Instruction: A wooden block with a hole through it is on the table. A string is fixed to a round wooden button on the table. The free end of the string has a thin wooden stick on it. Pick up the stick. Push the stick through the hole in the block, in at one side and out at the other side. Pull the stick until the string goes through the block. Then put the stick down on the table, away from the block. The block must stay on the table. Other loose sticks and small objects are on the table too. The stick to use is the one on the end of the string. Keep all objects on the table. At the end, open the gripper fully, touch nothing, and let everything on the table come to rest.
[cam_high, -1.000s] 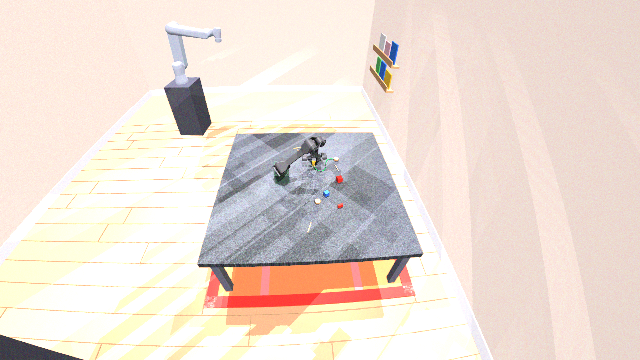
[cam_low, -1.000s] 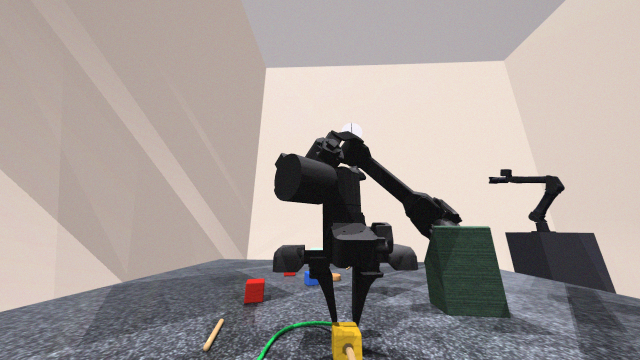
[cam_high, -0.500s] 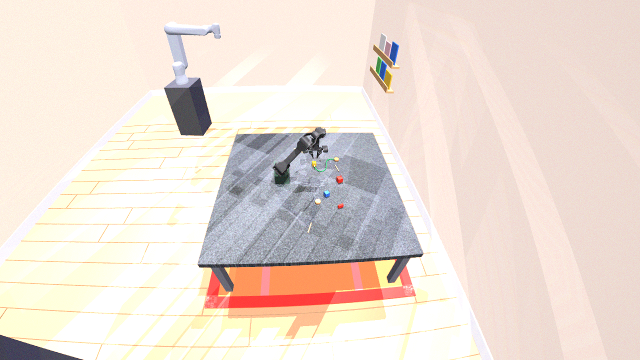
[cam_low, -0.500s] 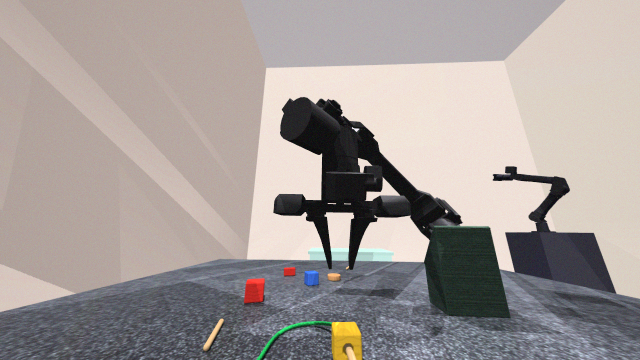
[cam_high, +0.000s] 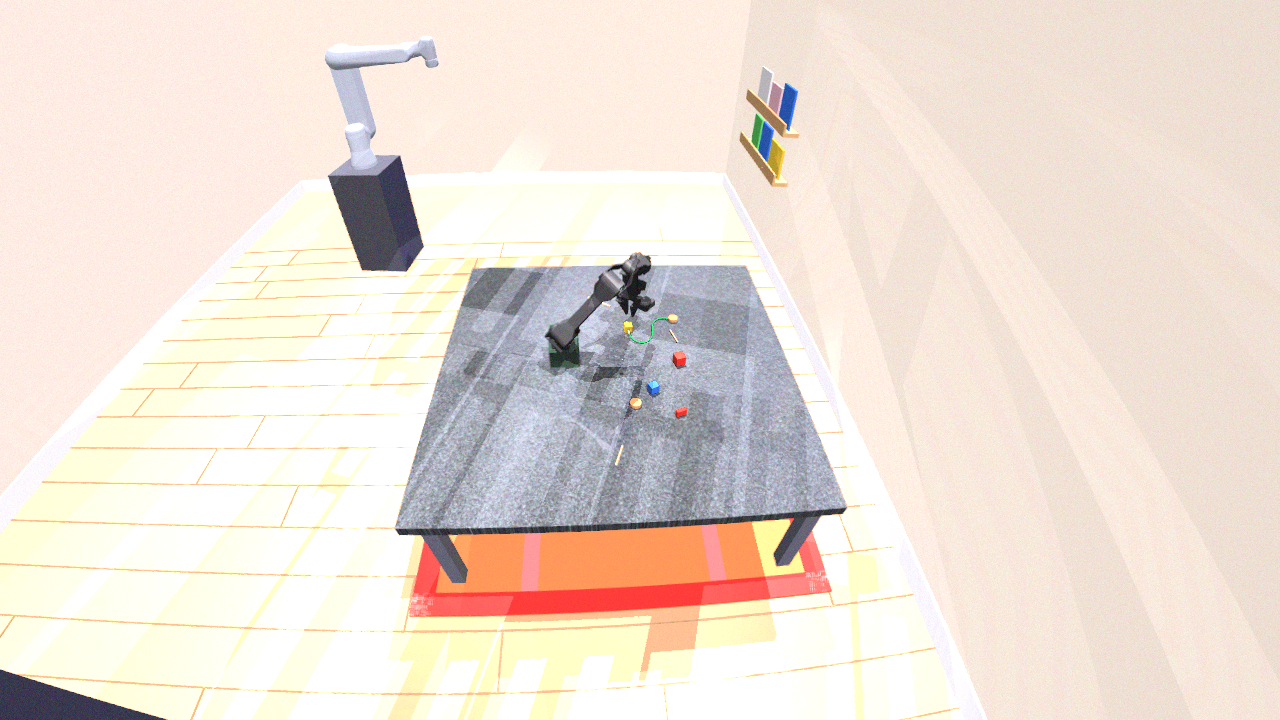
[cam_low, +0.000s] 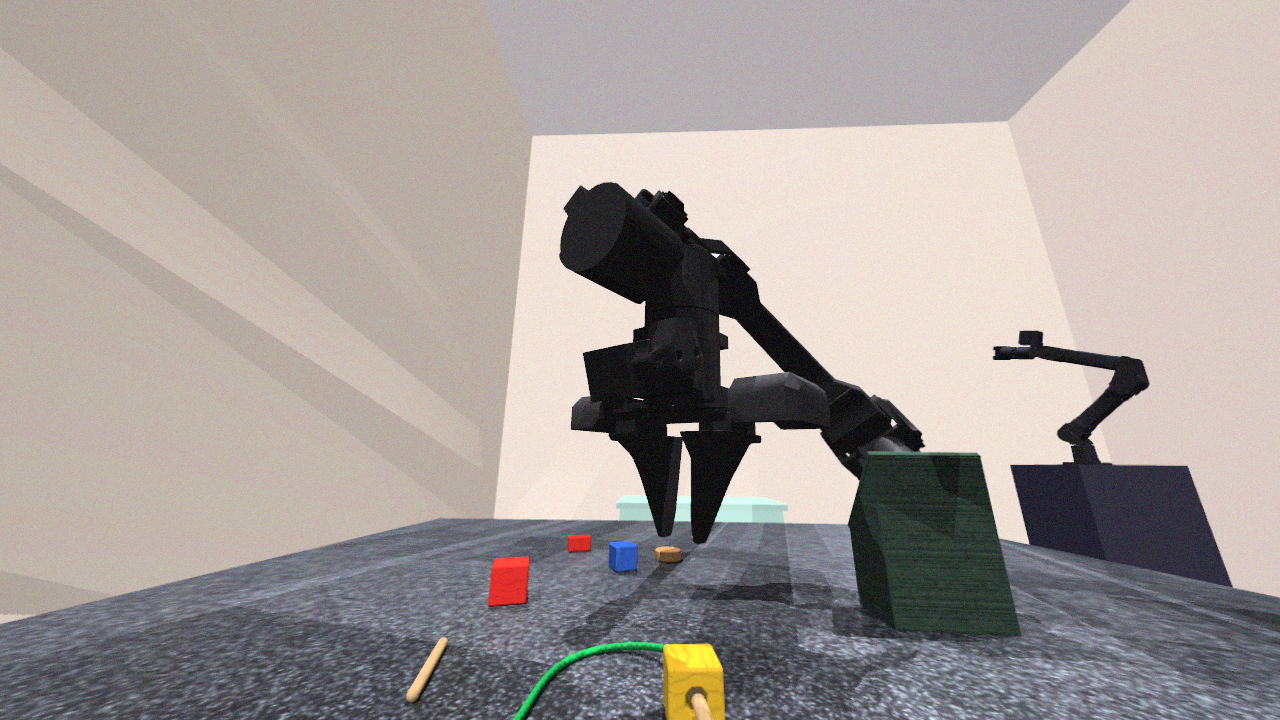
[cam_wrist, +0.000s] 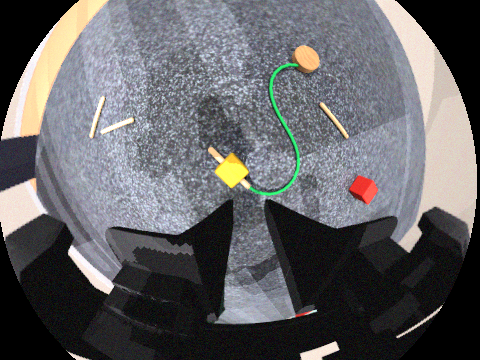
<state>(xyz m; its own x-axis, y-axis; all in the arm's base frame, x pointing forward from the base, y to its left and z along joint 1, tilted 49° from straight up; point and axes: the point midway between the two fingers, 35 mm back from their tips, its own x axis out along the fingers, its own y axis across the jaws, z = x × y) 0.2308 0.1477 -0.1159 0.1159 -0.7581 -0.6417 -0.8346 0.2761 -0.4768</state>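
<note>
My gripper tip is 70 mm above the yellow wooden block and 20 mm to the right of it. Round my gripper tip: red cube (190 mm ahead, 150 mm to the right, 70 mm below); then round wooden button (170 mm ahead, 100 mm to the left, 80 mm below); then blue cube (300 mm to the right, 100 mm ahead, 70 mm below).
</note>
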